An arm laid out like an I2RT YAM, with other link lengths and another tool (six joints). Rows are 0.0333 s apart.
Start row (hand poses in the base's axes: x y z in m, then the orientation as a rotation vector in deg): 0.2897 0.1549 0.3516 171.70 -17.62 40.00
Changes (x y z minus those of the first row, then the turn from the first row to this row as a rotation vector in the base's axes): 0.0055 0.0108 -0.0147 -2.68 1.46 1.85; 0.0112 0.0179 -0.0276 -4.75 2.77 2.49; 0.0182 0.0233 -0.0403 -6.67 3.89 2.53; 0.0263 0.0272 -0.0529 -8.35 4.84 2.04; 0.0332 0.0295 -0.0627 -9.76 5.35 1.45; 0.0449 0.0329 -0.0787 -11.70 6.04 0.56; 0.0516 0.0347 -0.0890 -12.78 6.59 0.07; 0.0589 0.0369 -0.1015 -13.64 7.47 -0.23
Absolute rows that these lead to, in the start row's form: 0.2952 0.1657 0.3369 170.17 -13.68 37.80; 0.3009 0.1728 0.3240 168.70 -11.83 35.79; 0.3079 0.1782 0.3113 167.12 -10.94 34.05; 0.3160 0.1821 0.2987 165.55 -10.93 32.55; 0.3229 0.1844 0.2889 164.11 -11.18 31.72; 0.3346 0.1878 0.2729 162.10 -11.63 30.59; 0.3413 0.1896 0.2626 161.01 -11.86 29.74; 0.3486 0.1918 0.2501 160.24 -11.89 28.44
